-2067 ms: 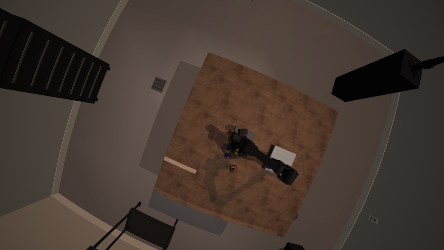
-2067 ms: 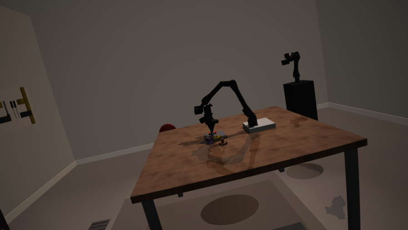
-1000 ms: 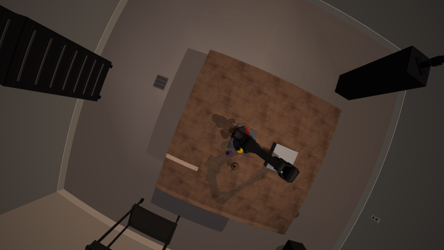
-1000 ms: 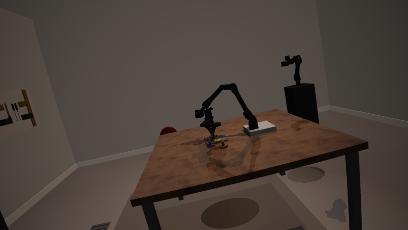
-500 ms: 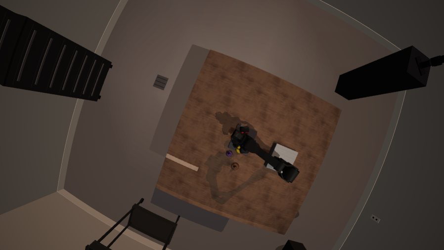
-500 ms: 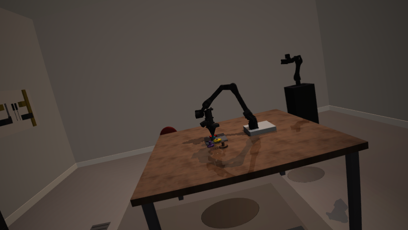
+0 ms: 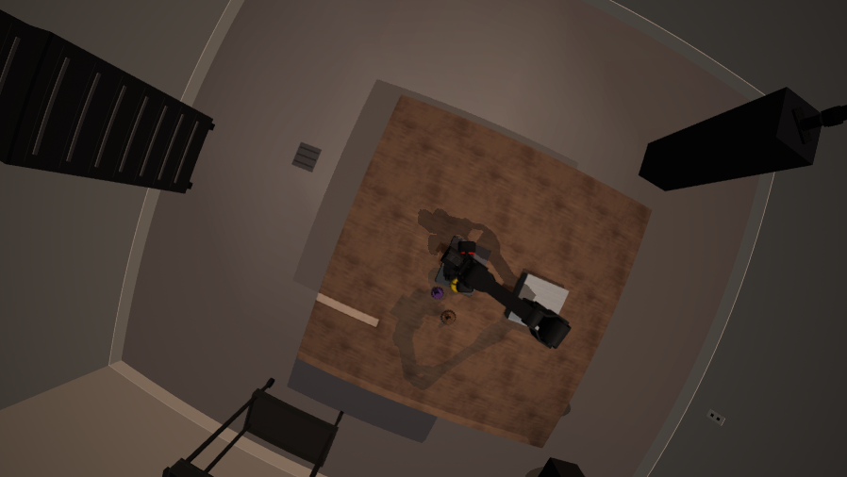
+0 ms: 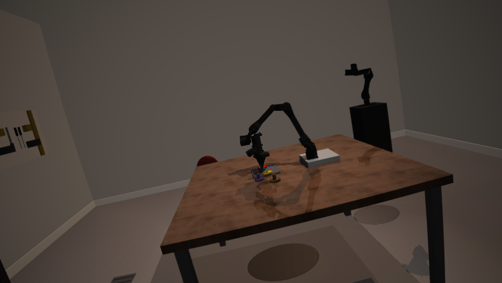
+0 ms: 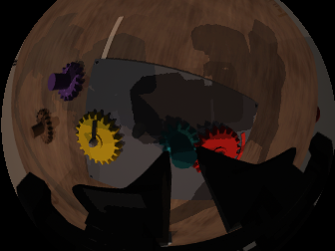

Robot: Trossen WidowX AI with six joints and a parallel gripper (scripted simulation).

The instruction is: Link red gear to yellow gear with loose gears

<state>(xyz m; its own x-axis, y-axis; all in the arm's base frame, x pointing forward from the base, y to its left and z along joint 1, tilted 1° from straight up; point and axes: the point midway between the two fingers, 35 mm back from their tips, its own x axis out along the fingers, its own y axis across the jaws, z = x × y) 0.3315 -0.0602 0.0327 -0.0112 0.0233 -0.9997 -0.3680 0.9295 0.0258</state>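
Right now my gripper tip is 1 cm above the teal gear. From my gripper tip the other things lie so: red gear 5 cm to the right, 2 cm below; then yellow gear 2 cm behind, 9 cm to the left, 2 cm below; then red arrow 9 cm to the right, 3 cm below.
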